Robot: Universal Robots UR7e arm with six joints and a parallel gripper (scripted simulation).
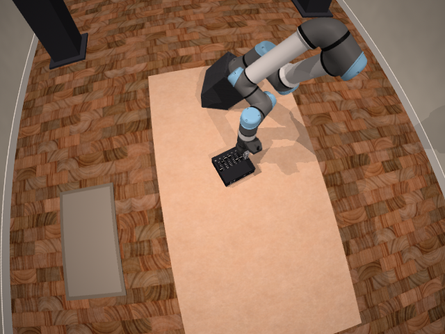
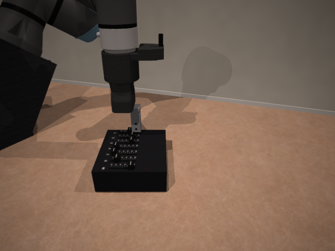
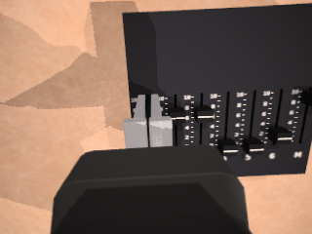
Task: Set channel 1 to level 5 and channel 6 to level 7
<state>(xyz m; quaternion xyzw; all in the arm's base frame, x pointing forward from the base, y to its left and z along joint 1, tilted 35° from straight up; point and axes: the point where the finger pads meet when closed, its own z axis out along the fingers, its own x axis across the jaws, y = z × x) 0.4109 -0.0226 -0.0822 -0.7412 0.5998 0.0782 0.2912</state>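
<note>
Right now the channel 1 fader cap is 2 cm behind my hand and 1 cm below it. The rest, counted from my hand: channel 2 fader cap (2 cm to the right, 1 cm below); then channel 4 fader cap (2 cm behind, 7 cm to the right, 1 cm below); then channel 3 fader cap (4 cm to the right, 1 cm below).
</note>
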